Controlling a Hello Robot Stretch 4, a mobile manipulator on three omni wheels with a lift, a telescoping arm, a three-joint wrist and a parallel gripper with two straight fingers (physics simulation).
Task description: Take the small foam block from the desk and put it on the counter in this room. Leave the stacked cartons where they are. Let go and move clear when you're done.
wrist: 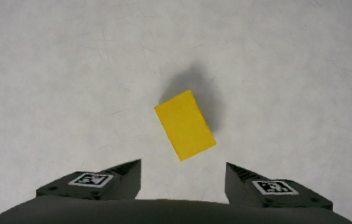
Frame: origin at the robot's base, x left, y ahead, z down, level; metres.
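Seen in the pictures: gripper, between the fingertips: (182, 175).
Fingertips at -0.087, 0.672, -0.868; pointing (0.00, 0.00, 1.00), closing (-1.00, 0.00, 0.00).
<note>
A point is followed by its place in that frame, as x, y, z.
A small yellow foam block (185, 125) {-0.088, 0.702, -0.738} lies on a pale, lightly scratched surface, near the middle of the wrist view. It is turned at a slant, with a soft shadow along its upper and right sides. My gripper (182, 175) {-0.087, 0.672, -0.868} is open, its two dark fingers wide apart at the bottom of the view. The block shows just beyond the fingertips, between their lines, and is not held. The stacked cartons and the counter do not show in this view.
The pale surface (75, 90) {0.108, 0.753, -0.693} under the block fills the view around it, and no edge of it shows.
</note>
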